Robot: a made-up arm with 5 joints.
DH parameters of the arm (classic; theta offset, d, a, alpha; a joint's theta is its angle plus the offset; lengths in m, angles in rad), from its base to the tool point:
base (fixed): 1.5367 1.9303 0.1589 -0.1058
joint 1: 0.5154 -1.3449 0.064 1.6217
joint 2: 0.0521 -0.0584 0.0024 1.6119
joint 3: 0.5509 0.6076 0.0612 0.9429
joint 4: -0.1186 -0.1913 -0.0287 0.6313
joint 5: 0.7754 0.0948 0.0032 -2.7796
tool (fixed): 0.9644 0.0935 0 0
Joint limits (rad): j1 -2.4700..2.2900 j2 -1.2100..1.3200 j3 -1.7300..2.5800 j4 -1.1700..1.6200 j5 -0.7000..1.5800
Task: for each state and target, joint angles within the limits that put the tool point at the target. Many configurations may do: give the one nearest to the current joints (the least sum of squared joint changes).
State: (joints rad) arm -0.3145 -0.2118 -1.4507 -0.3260 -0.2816
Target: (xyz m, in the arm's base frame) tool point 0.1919 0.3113 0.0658
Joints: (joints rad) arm -0.4404 -0.0776 -1.2730 0.1307 -0.0443
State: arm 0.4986 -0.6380 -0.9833 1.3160 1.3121
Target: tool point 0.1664 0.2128 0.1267
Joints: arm 0.1406 -0.1830 -0.8604 0.8683 1.1427
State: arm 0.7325 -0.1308 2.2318 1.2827 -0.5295
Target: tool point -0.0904 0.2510 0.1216
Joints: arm 0.0584 0.4505 2.1943 1.4522 -0.3189
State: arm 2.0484 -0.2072 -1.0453 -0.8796 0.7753
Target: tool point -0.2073 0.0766 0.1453
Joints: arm 1.3948 0.4931 -1.0105 -0.4510 1.0765
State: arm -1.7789 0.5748 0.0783 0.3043 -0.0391
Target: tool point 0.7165 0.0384 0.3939
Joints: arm -2.1621 1.1666 0.1126 -0.5120 -0.0919
